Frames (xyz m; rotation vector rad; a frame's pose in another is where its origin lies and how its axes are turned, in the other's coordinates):
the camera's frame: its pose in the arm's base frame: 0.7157 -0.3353 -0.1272 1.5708 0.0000 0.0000
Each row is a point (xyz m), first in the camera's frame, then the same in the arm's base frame.
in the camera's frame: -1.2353 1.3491 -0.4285
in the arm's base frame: -0.5196 0.0932 1.2219
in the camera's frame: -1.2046 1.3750 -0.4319
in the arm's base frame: -0.4889 0.0966 1.2478
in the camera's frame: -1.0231 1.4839 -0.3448
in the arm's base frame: -0.3074 0.0095 1.3567
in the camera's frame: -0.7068 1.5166 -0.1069
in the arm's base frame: 0.0089 -0.2284 1.3894
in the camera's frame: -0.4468 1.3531 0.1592
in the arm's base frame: 0.2689 -0.4945 1.2259
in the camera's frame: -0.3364 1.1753 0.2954
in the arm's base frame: 0.3793 -0.6307 1.0481
